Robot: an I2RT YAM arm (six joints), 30 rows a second.
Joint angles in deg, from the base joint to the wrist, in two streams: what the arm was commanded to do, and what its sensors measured. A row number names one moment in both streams.
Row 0, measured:
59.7 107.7 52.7 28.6 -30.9 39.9
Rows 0 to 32, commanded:
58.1 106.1 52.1 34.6 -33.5 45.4
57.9 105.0 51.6 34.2 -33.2 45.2
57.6 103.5 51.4 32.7 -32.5 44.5
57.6 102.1 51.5 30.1 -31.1 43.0
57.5 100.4 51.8 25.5 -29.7 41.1
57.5 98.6 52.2 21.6 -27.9 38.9
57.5 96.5 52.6 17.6 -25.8 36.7
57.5 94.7 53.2 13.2 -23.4 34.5
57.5 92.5 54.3 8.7 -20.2 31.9
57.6 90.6 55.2 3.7 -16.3 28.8
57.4 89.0 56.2 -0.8 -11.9 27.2
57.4 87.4 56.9 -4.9 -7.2 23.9
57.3 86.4 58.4 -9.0 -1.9 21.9
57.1 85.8 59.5 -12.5 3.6 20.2
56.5 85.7 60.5 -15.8 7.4 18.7
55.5 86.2 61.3 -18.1 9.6 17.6
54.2 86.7 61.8 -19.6 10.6 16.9
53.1 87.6 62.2 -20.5 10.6 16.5
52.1 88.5 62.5 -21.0 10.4 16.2
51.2 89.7 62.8 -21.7 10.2 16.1
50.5 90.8 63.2 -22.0 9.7 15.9
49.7 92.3 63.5 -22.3 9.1 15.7
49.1 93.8 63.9 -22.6 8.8 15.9
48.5 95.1 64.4 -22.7 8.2 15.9
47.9 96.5 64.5 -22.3 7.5 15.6
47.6 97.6 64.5 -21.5 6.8 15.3
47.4 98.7 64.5 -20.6 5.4 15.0
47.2 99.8 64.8 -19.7 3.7 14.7
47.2 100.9 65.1 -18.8 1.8 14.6
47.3 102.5 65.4 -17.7 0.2 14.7
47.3 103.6 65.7 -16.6 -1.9 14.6
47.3 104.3 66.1 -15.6 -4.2 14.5
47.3 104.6 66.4 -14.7 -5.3 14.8
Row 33, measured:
47.5 102.4 63.6 -18.8 2.2 15.7
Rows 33 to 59, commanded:
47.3 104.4 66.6 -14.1 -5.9 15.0
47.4 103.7 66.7 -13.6 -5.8 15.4
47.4 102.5 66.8 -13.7 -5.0 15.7
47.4 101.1 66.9 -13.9 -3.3 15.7
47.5 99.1 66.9 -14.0 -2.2 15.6
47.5 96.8 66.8 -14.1 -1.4 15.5
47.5 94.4 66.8 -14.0 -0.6 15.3
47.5 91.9 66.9 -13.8 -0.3 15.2
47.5 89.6 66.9 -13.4 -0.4 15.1
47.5 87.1 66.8 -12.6 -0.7 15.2
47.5 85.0 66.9 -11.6 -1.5 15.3
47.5 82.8 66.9 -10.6 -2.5 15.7
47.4 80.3 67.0 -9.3 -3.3 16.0
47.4 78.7 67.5 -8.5 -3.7 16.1
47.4 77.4 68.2 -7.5 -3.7 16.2
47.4 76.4 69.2 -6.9 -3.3 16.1
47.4 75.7 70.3 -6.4 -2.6 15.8
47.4 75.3 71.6 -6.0 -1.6 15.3
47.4 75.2 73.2 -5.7 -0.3 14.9
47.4 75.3 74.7 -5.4 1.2 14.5
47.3 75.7 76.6 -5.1 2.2 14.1
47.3 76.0 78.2 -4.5 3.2 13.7
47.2 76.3 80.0 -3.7 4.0 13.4
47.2 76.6 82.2 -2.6 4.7 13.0
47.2 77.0 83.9 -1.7 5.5 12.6
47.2 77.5 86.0 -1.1 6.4 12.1
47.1 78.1 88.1 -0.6 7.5 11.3
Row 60, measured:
47.4 76.8 81.2 -5.9 2.4 14.1
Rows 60 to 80, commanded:
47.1 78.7 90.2 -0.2 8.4 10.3
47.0 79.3 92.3 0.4 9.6 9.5
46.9 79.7 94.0 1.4 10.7 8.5
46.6 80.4 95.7 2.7 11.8 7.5
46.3 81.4 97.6 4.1 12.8 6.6
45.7 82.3 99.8 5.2 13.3 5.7
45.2 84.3 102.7 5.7 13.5 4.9
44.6 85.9 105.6 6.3 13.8 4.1
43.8 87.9 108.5 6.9 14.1 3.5
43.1 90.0 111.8 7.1 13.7 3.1
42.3 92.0 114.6 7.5 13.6 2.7
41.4 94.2 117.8 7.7 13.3 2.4
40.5 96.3 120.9 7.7 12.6 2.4
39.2 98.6 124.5 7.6 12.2 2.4
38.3 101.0 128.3 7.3 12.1 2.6
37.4 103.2 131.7 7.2 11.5 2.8
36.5 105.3 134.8 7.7 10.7 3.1
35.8 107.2 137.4 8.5 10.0 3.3
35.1 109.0 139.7 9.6 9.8 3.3
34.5 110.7 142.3 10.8 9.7 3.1
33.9 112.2 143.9 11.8 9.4 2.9
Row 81, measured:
36.0 107.7 136.7 7.0 10.9 3.8
